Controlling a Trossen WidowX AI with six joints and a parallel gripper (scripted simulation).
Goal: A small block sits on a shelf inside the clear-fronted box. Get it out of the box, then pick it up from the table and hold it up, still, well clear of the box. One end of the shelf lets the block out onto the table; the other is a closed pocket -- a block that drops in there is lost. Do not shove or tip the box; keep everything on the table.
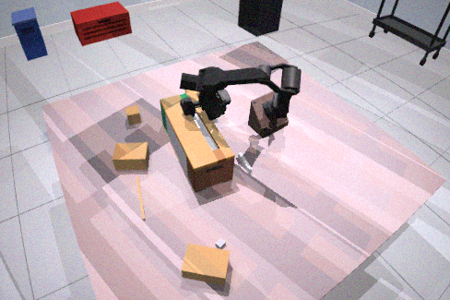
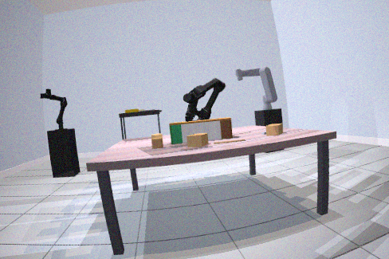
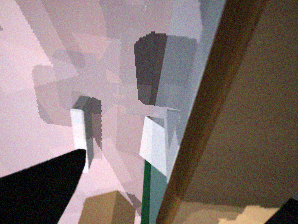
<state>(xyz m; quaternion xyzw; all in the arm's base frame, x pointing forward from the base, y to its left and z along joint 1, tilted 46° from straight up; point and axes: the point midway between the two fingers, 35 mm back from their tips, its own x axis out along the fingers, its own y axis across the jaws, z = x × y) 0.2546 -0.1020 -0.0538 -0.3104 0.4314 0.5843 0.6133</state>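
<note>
The cyan block is 5 cm ahead of my gripper tip and 3 cm to the right of it. Round my gripper tip: thin stick 36 cm ahead, 17 cm to the left, 9 cm below; tiny grey cube 23 cm ahead, 45 cm to the left, 8 cm below; tan cube 8 cm behind, 20 cm to the right, 6 cm below.
</note>
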